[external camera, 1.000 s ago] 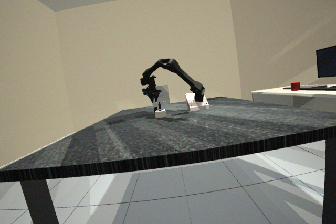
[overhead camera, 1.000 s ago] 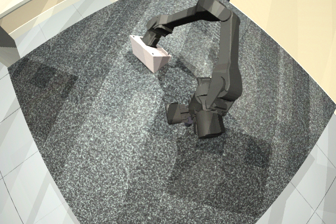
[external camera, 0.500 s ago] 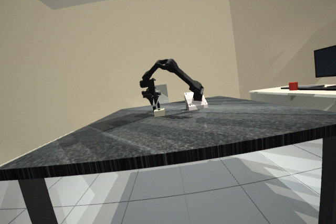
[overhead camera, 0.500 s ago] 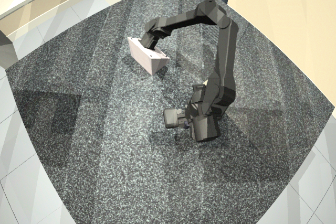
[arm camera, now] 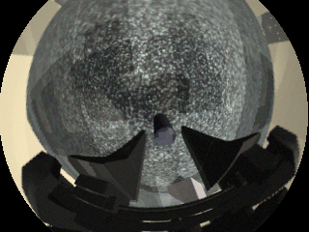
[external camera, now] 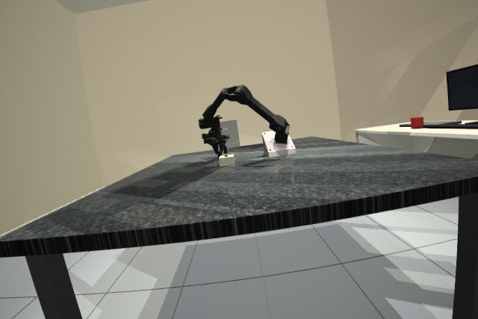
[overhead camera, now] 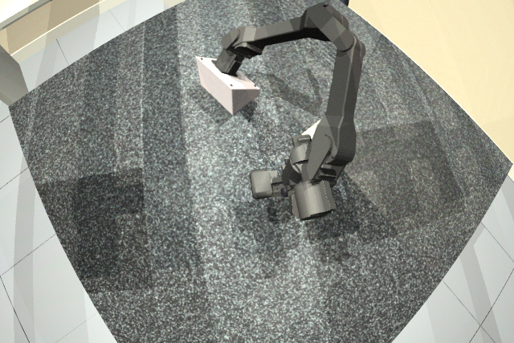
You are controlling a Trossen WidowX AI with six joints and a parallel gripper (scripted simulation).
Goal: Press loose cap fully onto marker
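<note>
Right now my gripper tip is 10 mm above the dark cap. Also, from my gripper tip: holder block: 70 mm behind, 160 mm to the left, 20 mm below.
</note>
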